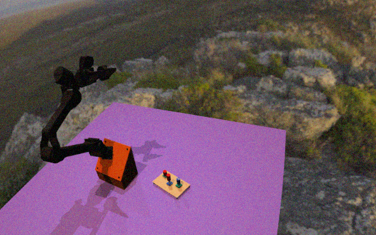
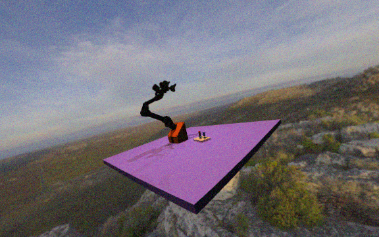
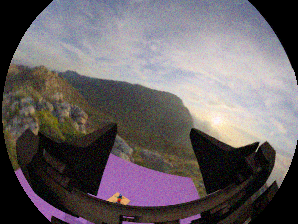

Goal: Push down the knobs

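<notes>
Right now the red knob is 52 cm below my gripper tip, 19 cm ahead of it and 2 cm to the right of it.
</notes>
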